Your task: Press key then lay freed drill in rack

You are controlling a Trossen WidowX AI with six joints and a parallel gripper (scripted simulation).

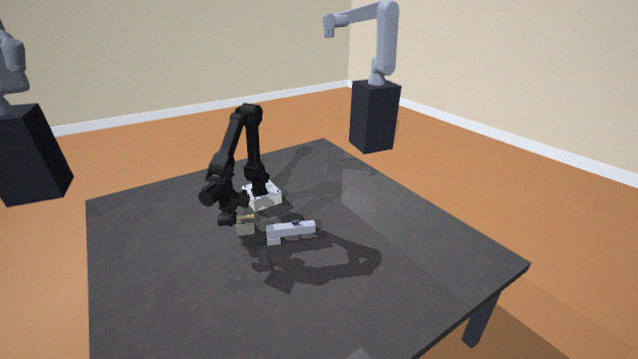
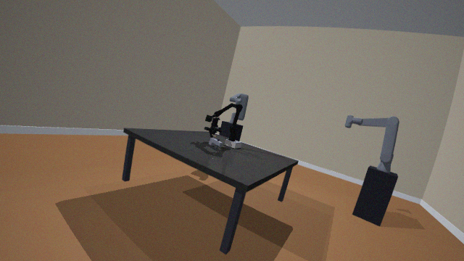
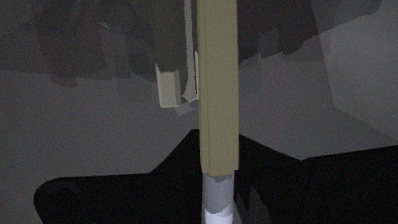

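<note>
Right now my gripper tip is 1 cm short of the rack, 5 cm to the right of it and 2 cm above it. The rest, counted from my gripper tip: small key: 12 cm ahead, 23 cm to the left, 1 cm above; drill: 1 cm ahead, 4 cm to the left, 3 cm above; grey housing block: 11 cm ahead, 20 cm to the left.
</note>
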